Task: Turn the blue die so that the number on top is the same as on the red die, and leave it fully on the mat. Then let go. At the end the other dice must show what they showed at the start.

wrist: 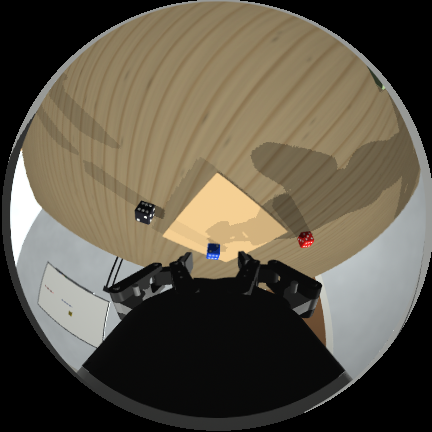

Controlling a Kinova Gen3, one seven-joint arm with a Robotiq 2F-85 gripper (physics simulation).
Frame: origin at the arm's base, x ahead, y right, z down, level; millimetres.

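Seen in the pictures: gripper, fingertip midpoint: [214,258].
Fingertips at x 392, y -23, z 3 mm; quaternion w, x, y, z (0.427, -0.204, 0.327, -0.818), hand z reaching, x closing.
Observation:
Pixels of each thing's top centre, then the offset from my fingertips to it. Level surfaces: height alone.
- blue die, middle of its top: [212,256] dx +30, dy -14, dz +18 mm
- tan mat, middle of its top: [223,234] dx -5, dy -9, dz +38 mm
- red die, middle of its top: [307,244] dx -76, dy -130, dz +22 mm
- black die, middle of its top: [141,218] dx +7, dy +103, dz +22 mm
- wooden table, its level: dz +42 mm
The blue die [213,251] rests on the tan mat [215,200] near the mat's lower corner in the view. Its darker upper face seems to show two pips, and the brighter side face towards the gripper shows two rows of pips. My gripper [214,258] is open, with nothing held. Its fingertips stand apart on the left and right of the blue die in the view, with a gap on each side. The red die [305,239] sits on the table right of the mat, tilted in the view; its top number is too small to read surely.
A black die [145,212] stands on the table left of the mat, with two rows of pips on top. The wooden table [210,90] spreads beyond the mat, with shadows across it. A whitish panel [73,305] shows at the lower left, off the table.

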